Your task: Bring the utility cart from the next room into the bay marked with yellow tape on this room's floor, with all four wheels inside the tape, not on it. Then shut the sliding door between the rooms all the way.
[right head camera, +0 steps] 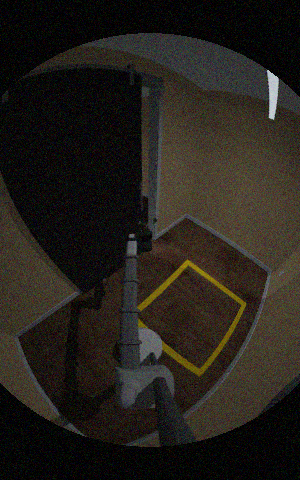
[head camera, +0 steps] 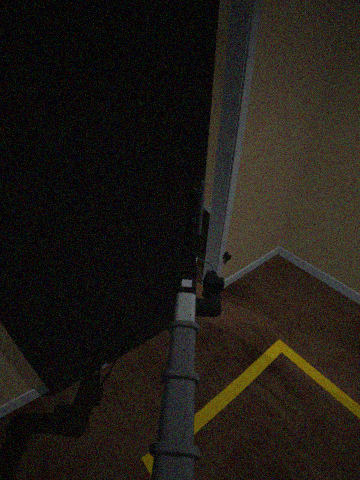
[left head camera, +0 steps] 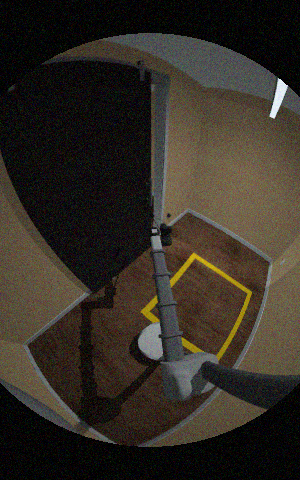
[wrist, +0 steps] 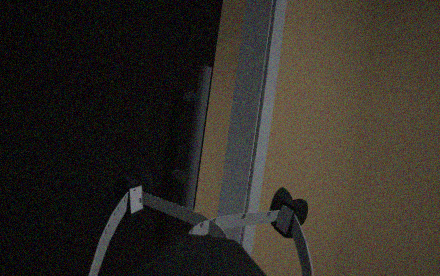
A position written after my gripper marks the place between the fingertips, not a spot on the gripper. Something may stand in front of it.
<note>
In view: my gripper [wrist: 212,194], a sliding door [head camera: 112,112], a yellow tape bay [right head camera: 198,371] and a tan wall [right head camera: 238,190].
The sliding door also shows in the right head camera view [right head camera: 78,182], in the left head camera view [left head camera: 82,136] and in the wrist view [wrist: 97,97]. The tan wall shows as well in the head camera view [head camera: 314,237], in the left head camera view [left head camera: 239,182] and in the wrist view [wrist: 385,216].
</note>
